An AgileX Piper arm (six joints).
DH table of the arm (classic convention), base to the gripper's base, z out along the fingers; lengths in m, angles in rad. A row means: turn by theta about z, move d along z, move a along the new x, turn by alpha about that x. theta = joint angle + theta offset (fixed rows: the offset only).
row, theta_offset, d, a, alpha
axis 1, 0, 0.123, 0, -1.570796
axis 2, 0.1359, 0, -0.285, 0
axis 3, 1.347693, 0, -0.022, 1.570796
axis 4, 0, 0.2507, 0, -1.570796
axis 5, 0, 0, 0, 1.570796
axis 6, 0, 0.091, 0, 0
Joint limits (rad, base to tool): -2.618..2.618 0..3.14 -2.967..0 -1.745..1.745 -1.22..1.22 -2.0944..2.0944
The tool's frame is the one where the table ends.
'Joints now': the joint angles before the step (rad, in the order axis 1, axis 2, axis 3, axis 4, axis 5, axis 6). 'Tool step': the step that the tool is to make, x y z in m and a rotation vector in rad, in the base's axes. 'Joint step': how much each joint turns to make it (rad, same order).
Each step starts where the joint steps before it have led.
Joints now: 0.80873 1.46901 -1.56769 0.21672 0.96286 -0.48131
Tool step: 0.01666 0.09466 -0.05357 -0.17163 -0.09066 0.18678
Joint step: 0.15780 0.30335 -0.17745 -0.13133 -0.04149 -0.07166
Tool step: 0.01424 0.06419 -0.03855 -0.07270 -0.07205 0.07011
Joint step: 0.06804 0.24622 -0.22273 -0.09435 -0.00091 -0.00877
